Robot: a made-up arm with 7 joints.
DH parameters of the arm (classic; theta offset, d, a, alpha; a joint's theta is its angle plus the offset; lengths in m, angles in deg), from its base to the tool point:
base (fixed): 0 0 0 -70
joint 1: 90 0 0 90
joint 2: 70 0 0 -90
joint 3: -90 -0.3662 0.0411 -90
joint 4: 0 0 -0.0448 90
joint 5: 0 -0.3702 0 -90
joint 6: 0 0 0 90
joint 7: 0 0 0 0
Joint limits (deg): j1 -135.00..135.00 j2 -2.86..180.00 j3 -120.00..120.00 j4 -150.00..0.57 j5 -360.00..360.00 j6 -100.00..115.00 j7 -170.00..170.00
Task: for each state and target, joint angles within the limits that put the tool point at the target. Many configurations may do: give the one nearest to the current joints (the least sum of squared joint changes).
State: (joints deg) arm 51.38 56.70 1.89 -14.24 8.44 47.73 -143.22
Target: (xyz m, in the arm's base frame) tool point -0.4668 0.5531 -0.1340
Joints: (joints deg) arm 55.30 60.10 1.86 0.46 8.44 47.73 -143.22
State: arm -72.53 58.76 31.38 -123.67 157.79 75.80 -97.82
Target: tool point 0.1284 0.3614 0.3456
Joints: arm -68.47 57.25 55.18 -105.04 157.79 75.80 -97.82
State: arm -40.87 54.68 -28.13 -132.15 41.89 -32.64 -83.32
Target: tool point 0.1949 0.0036 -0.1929
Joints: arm -8.27 74.99 -51.14 -149.89 41.89 -32.64 -83.32
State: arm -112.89 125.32 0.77 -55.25 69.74 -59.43 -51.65
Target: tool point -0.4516 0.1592 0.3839
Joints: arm -101.06 151.34 14.91 -81.56 69.74 -59.43 -51.65
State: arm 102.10 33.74 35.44 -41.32 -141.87 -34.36 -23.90
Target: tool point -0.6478 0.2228 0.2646
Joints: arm 117.19 35.56 38.43 -29.10 -141.87 -34.36 -23.90
